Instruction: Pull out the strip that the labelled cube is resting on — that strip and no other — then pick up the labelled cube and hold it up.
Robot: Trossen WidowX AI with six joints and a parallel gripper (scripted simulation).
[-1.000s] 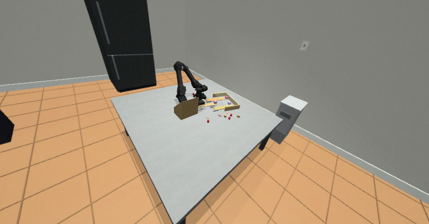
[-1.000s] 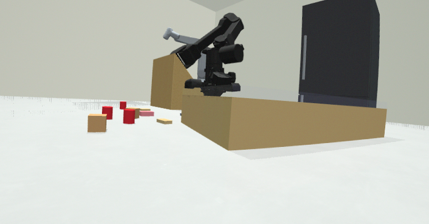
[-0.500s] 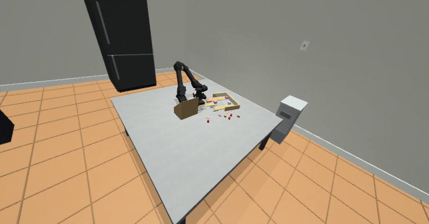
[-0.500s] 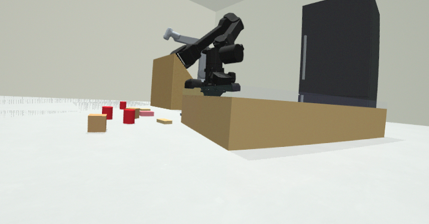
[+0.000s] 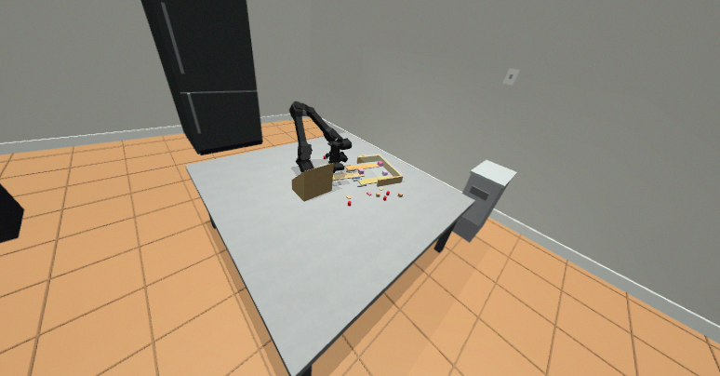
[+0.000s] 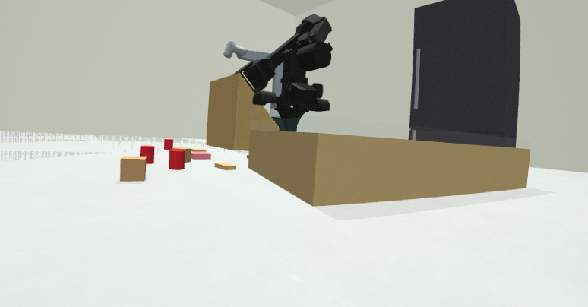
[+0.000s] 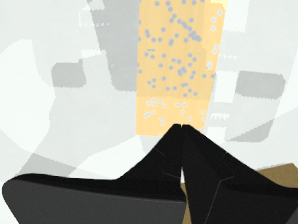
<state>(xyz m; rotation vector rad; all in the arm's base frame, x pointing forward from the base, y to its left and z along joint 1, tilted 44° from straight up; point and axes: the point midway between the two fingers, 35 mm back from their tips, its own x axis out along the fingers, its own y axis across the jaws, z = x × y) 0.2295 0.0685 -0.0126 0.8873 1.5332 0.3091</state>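
The pale orange speckled strip lies 9 cm ahead of my gripper tip, 3 cm to the right of it and 4 cm below it. From my gripper tip the other things lie so: pink slab (6 cm ahead, 26 cm to the right, 4 cm below).
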